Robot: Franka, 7 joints.
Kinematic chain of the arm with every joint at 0, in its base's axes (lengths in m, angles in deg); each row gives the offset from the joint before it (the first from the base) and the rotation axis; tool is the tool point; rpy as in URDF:
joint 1: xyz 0 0 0.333 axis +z
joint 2: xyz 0 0 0 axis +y
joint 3: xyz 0 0 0.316 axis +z
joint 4: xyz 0.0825 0 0 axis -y
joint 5: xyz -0.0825 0 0.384 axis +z
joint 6: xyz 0 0 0 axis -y
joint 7: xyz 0.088 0 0 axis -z
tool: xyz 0 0 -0.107 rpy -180 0 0
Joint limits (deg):
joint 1: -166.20..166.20
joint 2: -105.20..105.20
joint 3: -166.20..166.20
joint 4: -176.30..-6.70
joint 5: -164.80..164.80
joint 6: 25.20..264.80
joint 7: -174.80..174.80
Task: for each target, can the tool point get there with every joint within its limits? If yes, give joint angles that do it. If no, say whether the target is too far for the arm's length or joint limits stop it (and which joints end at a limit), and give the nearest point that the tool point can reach.
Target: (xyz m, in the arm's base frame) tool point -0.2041 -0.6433 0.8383
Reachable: yes | joints -106.23 41.32 6.49 -28.40 23.36 181.00 97.50
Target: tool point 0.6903 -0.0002 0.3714
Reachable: yes | joints 27.46 61.17 -40.48 -48.60 -31.76 57.46 -107.34
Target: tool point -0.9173 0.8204 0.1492
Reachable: no: too far | nearest point -0.6324 0.5656 0.2063 | short by 0.386 m
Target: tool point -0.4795 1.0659 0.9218
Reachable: no: too far | nearest point -0.3143 0.6987 0.7190 | short by 0.451 m
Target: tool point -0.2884 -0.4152 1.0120
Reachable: yes | joints 76.69 -54.30 36.71 -36.06 -53.84 131.73 -25.43
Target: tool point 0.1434 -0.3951 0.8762
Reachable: yes | joints 122.16 -78.15 17.10 -56.04 -20.30 64.84 -40.49
